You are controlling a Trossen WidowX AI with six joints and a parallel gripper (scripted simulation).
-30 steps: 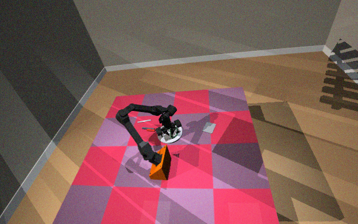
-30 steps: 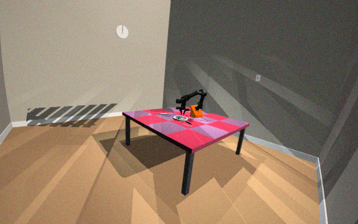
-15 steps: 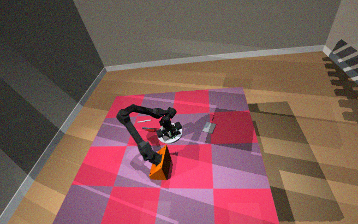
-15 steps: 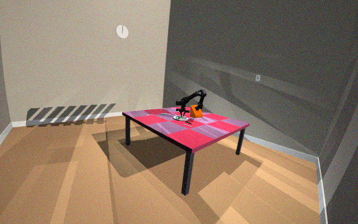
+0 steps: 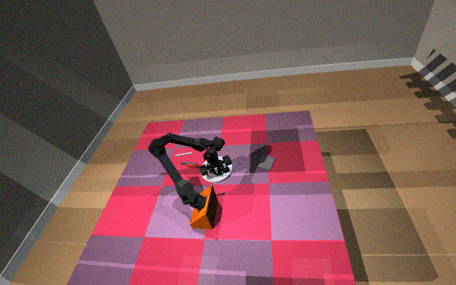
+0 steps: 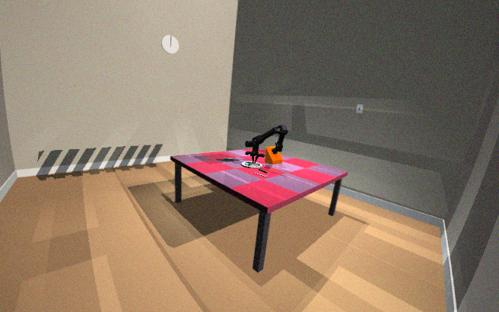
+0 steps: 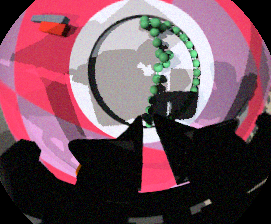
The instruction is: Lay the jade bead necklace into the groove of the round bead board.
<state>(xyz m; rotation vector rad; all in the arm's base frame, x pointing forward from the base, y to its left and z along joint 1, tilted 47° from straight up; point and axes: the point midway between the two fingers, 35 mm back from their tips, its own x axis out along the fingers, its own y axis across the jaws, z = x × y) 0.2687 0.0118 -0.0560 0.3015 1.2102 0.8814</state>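
My gripper tip is now 50 mm short of the round white bead board, 20 mm to the right of it and 10 mm above it. Round my gripper tip: red-handled tool: 100 mm ahead, 190 mm to the left, 10 mm below; then flat grey pad: 80 mm ahead, 290 mm to the right, 10 mm below; then thin white rod: 200 mm ahead, 260 mm to the left, 10 mm below.
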